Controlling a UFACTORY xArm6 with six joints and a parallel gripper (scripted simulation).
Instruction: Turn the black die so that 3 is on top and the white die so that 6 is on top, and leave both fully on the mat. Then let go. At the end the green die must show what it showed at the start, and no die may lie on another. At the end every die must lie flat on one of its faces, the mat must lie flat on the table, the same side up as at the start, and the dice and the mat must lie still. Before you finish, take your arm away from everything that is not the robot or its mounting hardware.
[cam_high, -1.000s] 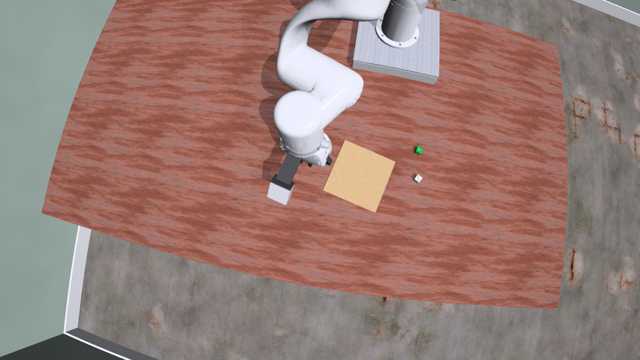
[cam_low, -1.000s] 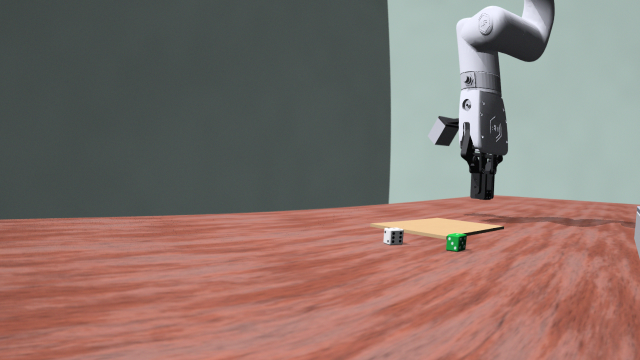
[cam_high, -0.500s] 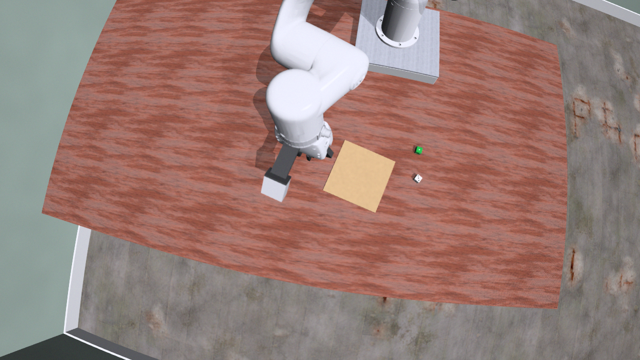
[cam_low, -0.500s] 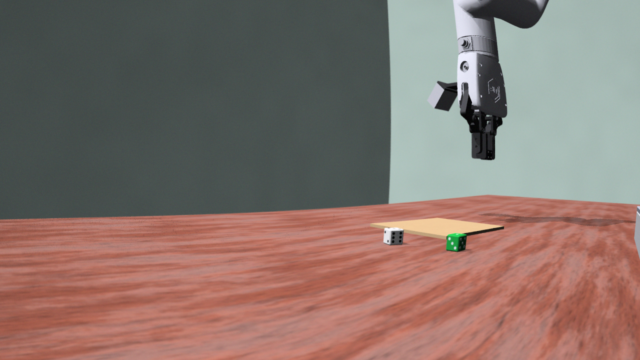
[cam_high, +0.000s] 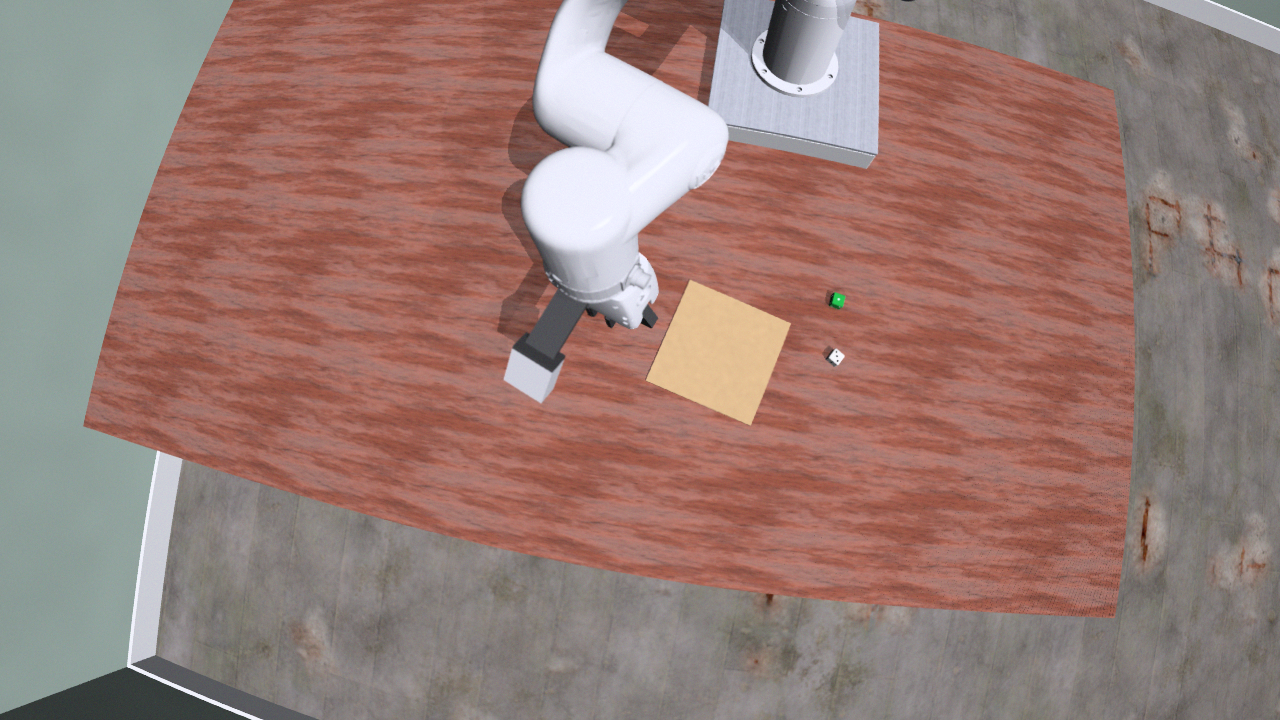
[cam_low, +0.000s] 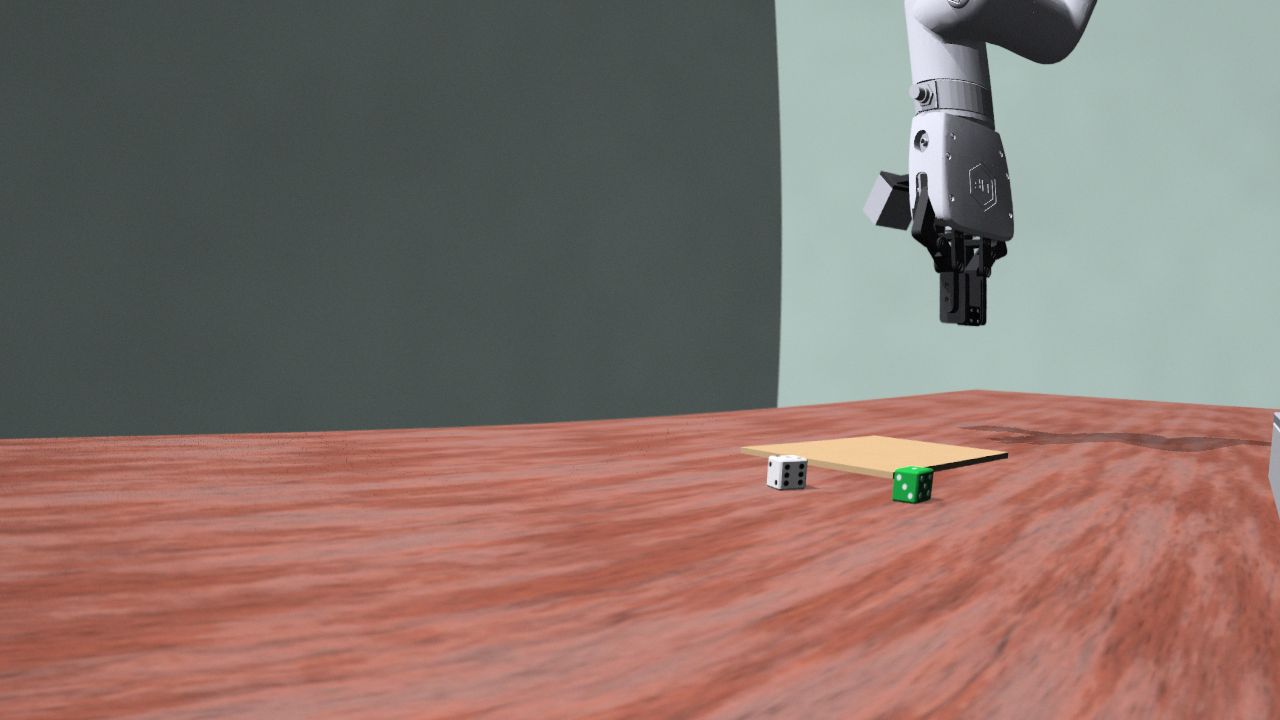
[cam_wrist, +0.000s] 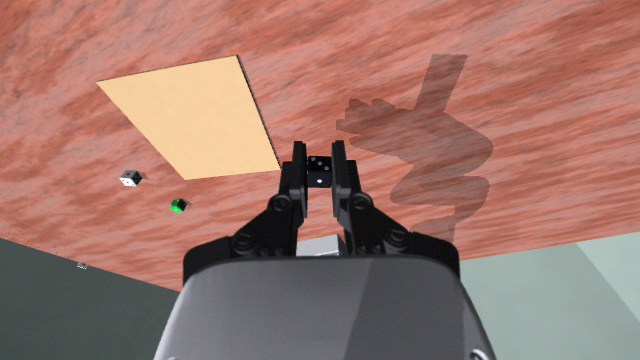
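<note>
The black die lies 10 mm behind my hand and 10 mm below it. From my hand the other things lie so: green die: 40 mm behind, 290 mm to the left, 110 mm below; then white die: 30 mm ahead, 280 mm to the left, 110 mm below; then tan mat: 30 mm ahead, 130 mm to the left, 110 mm below.
</note>
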